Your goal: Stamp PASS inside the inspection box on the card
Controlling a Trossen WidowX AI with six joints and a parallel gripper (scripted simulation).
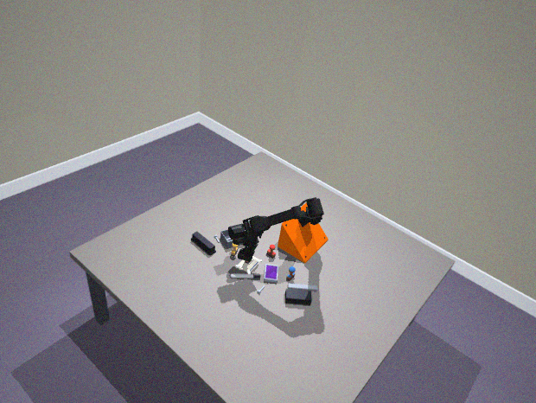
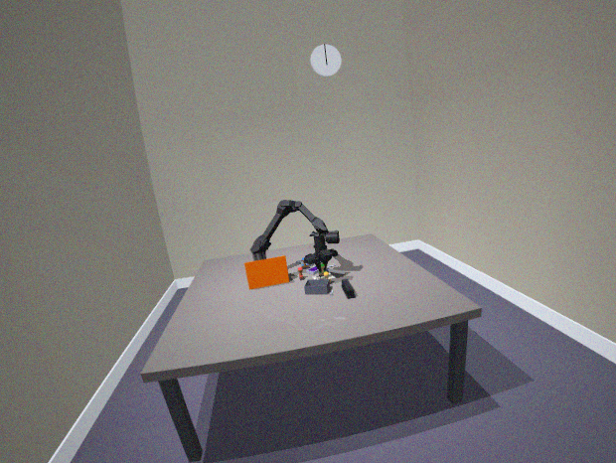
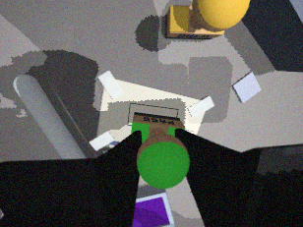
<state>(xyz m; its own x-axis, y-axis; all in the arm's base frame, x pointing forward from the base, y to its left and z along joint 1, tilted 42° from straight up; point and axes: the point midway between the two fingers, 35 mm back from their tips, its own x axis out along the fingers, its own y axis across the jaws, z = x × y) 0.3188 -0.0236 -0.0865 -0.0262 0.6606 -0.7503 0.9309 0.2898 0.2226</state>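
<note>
The cream card lies 4 cm below my gripper tip and 1 cm to the left of it. The rest, counted from my gripper tip: green-knobbed PASS stamp (right at my gripper tip); then yellow-knobbed stamp (9 cm to the right, 2 cm below); then white marker (7 cm ahead, 6 cm to the left, 3 cm below).
</note>
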